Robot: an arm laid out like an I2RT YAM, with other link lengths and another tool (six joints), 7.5 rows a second.
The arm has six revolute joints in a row. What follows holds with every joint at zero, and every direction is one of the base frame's.
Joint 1 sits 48.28 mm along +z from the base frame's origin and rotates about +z.
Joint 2 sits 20 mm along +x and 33.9 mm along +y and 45.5 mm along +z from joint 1 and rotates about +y.
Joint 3 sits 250.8 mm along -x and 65.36 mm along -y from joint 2 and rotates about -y.
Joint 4 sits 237.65 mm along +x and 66.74 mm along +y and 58.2 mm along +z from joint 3 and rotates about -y.
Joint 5 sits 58.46 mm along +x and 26.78 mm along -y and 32 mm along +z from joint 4 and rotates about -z.
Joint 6 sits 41.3 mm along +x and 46.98 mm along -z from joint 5 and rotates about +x.
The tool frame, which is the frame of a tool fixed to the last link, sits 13 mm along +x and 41 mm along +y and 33 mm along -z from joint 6; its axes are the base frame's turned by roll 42.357, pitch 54.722 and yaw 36.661 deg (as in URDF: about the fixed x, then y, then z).
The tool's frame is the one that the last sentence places.
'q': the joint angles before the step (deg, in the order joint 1, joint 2, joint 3, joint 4, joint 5, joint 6). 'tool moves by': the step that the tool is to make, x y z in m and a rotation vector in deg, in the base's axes. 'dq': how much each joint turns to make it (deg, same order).
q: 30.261, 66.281, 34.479, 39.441, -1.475, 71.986
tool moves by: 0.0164, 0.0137, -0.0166, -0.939, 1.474, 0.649
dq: 0.733, 7.361, 1.271, 4.342, 0.076, -0.067
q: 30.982, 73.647, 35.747, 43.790, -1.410, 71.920
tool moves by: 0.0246, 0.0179, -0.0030, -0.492, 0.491, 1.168
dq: 0.342, 8.277, 5.885, 1.715, -0.838, -0.086
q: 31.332, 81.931, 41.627, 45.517, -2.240, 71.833
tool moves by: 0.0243, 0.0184, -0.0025, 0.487, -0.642, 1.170
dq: 0.413, 8.045, 6.310, 2.544, -0.745, 0.153
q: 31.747, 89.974, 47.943, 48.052, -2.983, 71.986
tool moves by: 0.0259, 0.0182, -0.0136, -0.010, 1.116, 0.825
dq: 0.262, 8.555, 5.988, 1.650, -0.504, 0.634
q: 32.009, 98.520, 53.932, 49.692, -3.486, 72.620
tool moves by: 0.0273, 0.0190, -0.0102, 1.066, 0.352, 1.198
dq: 0.204, 8.539, 7.603, 1.286, -0.889, 1.180
